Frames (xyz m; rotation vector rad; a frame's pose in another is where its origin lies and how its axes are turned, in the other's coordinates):
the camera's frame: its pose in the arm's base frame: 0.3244 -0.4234 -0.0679 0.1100 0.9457 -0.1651
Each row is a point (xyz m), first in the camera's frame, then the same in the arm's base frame.
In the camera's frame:
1: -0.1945 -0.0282 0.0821
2: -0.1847 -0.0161 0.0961
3: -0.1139 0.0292 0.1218
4: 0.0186 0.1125 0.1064
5: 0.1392 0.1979 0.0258
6: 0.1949 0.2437 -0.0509
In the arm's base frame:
1: 0.2729 -0.4467 0.1374
2: 0.2919 -0.4381 0.1379
3: 0.3616 -0.4044 0.0962
4: 0.4411 -0.3323 -0.0188
5: 0.4622 -0.2463 -0.1619
6: 0.4417 -0.1937 -0.2508

